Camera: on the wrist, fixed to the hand. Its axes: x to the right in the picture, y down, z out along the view.
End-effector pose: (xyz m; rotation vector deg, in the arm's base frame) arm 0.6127 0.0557 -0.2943 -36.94 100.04 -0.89
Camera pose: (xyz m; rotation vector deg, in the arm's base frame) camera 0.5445 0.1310 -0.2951 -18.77 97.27 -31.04
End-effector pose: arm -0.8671 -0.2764 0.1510 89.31 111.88 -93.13
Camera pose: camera -0.7694 -0.2726 0.1232 -87.89 -86.58 113.98
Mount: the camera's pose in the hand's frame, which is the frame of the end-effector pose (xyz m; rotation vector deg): -0.0224 0.0919 -0.0371 29.98 4.72 -4.48
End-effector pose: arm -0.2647 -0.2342 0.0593 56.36 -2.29 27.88
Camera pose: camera -0.3294 -0.1708 0.1054 84.20 11.97 27.19
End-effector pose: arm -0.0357 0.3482 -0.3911 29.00 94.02 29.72
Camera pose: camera -0.0667 0.4066 -0.3140 46.22 107.17 2.47
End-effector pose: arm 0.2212 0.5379 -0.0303 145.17 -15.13 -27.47
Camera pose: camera 0.2070 0.4852 0.0554 176.18 -16.61 -21.13
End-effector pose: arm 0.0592 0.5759 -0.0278 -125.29 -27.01 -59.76
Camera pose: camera 0.0770 0.4834 -0.0658 -95.58 -40.52 -52.71
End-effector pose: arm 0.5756 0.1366 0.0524 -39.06 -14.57 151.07
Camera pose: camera 0.5810 0.0469 0.0050 -33.21 23.60 139.51
